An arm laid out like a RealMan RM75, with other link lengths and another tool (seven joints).
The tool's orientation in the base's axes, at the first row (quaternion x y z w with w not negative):
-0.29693, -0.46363, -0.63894, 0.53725
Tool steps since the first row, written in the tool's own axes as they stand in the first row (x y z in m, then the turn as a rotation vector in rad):
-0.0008, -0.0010, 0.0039, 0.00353, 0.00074, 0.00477
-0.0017, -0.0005, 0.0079, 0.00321, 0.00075, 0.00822
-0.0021, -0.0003, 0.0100, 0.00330, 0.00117, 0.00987
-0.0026, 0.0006, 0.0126, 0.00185, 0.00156, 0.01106
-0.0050, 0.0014, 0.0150, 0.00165, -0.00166, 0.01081
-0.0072, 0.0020, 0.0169, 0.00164, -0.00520, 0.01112
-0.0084, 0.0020, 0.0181, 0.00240, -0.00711, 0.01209
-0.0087, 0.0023, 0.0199, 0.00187, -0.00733, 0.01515
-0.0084, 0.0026, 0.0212, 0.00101, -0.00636, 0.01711
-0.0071, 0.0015, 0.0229, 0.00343, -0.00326, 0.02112
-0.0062, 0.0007, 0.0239, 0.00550, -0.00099, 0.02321
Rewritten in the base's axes. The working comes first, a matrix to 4 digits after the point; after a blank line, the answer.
The tool's axes in the first row as the columns of a matrix, in the base's axes (used below as rounded here):
-0.2464, 0.9619, -0.1187
-0.4112, 0.0072, 0.9115
0.8776, 0.2734, 0.3938

-0.0012, 0.0039, 0.0006, -0.00072, 0.00290, 0.00518
-0.0010, 0.0079, 0.0015, -0.00105, 0.00618, 0.00626
-0.0010, 0.0100, 0.0020, -0.00086, 0.00765, 0.00710
-0.0003, 0.0126, 0.0028, -0.00027, 0.00933, 0.00641
0.0008, 0.0157, 0.0019, -0.00329, 0.00916, 0.00525
0.0017, 0.0184, 0.0009, -0.00673, 0.00942, 0.00440
0.0018, 0.0200, 0.0003, -0.00887, 0.00998, 0.00492
0.0020, 0.0217, 0.0008, -0.00931, 0.01299, 0.00560
0.0021, 0.0228, 0.0017, -0.00840, 0.01513, 0.00589
0.0005, 0.0238, 0.0032, -0.00649, 0.01782, 0.01044
-0.0006, 0.0243, 0.0042, -0.00506, 0.01889, 0.01370

